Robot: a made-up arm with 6 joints.
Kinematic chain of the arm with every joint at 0, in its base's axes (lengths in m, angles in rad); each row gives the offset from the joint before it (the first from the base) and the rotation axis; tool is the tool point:
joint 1: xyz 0 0 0.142 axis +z
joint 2: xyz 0 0 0 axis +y
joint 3: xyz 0 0 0.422 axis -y
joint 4: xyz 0 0 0 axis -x
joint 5: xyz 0.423 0 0 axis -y
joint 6: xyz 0 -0.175 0 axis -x
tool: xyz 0 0 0
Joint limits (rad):
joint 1: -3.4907..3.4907
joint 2: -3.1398..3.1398
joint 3: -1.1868..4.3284
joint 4: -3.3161..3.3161
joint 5: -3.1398..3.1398
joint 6: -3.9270..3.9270
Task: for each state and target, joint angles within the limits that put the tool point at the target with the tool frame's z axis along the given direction. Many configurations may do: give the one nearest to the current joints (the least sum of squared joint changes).
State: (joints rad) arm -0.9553 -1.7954 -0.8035 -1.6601 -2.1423 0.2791
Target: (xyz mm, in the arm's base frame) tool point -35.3 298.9 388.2 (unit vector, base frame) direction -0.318 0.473 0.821
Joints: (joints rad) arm -1.0968 -2.0354 -0.3603 -2.2144 -1.8308 0.4361
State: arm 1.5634 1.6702 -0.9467 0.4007 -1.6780 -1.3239
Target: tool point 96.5 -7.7 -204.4 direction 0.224 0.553 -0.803
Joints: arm 1.8261 2.0024 -1.0899 1.0211 -1.8537 -2.0446
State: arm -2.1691 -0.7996 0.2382 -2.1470 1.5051 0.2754
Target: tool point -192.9 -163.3 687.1 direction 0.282 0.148 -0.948
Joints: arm -2.6558 -0.4347 0.3052 -1.8866 1.4009 -0.4798
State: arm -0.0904 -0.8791 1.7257 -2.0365 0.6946 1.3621
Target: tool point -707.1 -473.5 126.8 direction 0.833 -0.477 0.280
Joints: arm 0.7660 -1.3874 2.1824 -2.5893 0.5388 0.7887
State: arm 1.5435 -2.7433 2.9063 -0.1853 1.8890 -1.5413
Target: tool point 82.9 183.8 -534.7 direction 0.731 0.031 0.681
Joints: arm 2.1097 -2.6772 2.6947 0.3314 1.6705 -0.7139
